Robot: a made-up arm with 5 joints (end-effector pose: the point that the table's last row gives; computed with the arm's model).
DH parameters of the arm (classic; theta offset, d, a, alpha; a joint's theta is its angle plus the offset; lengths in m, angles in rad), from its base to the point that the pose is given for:
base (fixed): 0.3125 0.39 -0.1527 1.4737
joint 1: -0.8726 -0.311 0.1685 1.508
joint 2: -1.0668 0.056 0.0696 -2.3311
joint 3: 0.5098 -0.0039 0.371 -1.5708
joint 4: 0 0.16 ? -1.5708
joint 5: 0 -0.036 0.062 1.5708
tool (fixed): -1.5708 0.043 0 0
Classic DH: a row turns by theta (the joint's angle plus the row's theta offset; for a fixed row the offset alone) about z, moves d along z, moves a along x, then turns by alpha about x.
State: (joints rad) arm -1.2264 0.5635 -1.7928 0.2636 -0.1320
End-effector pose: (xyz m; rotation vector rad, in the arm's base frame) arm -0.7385 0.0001 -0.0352 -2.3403 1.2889 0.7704
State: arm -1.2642 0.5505 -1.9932 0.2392 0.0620
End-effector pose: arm -0.7416 -0.0714 0.0579 -2.6680 1.2331 1.0955
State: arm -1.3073 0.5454 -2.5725 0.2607 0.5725
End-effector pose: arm -0.6059 -0.1881 0.3085 1.7812 -0.4429 -1.1301
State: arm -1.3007 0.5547 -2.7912 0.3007 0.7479
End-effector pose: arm -0.5220 -0.1875 0.3823 1.4307 -0.2537 -1.0516
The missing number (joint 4, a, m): -0.033
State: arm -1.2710 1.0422 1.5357 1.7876 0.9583
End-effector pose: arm -0.1916 0.5127 0.3360 -0.4879 -0.4400 1.1510
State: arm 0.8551 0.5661 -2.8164 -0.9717 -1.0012
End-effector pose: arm 0.1417 0.0861 0.0414 -1.9870 -1.2741 -0.8001
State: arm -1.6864 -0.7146 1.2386 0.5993 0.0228
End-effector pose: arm -0.0115 0.0566 0.2054 1.3640 0.9653 -0.9190
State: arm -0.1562 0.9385 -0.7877 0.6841 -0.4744
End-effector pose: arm 0.0910 0.4301 -0.2070 -0.9099 0.4606 -0.1878
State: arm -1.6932 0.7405 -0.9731 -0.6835 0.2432
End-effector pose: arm -0.7992 0.1614 0.0253 -2.5489 0.4834 0.4044
